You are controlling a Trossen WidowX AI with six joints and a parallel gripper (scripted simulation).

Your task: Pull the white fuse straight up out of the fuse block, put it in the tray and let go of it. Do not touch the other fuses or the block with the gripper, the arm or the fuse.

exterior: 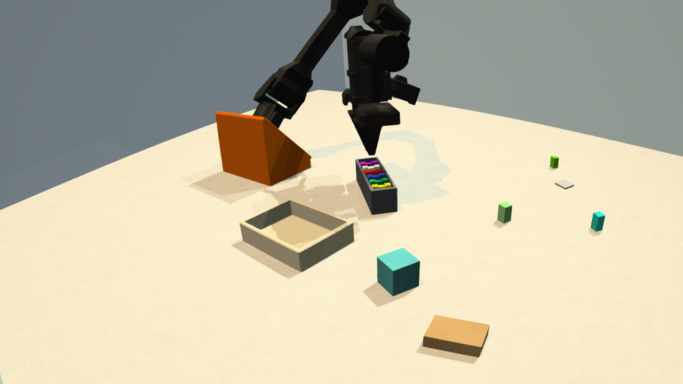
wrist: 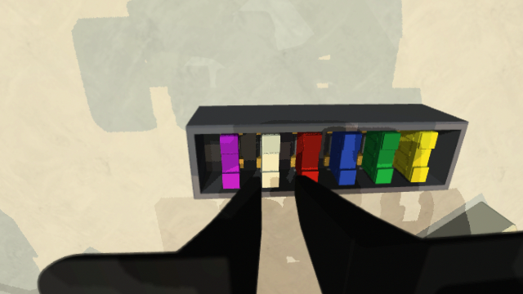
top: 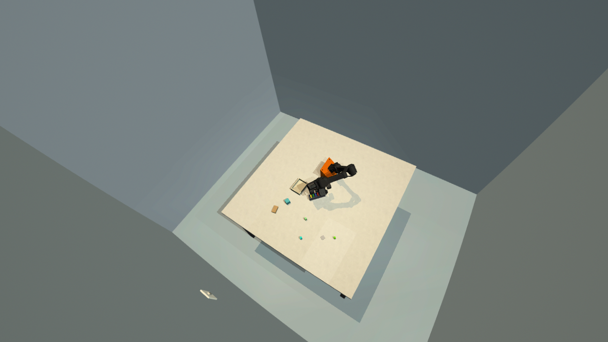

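Right now my gripper tip is 40 mm above the white fuse. Also, from my gripper tip: blue fuse (30 mm ahead, 30 mm to the right, 40 mm below); magenta fuse (20 mm behind, 10 mm to the left, 40 mm below); red fuse (20 mm ahead, 10 mm to the right, 40 mm below).
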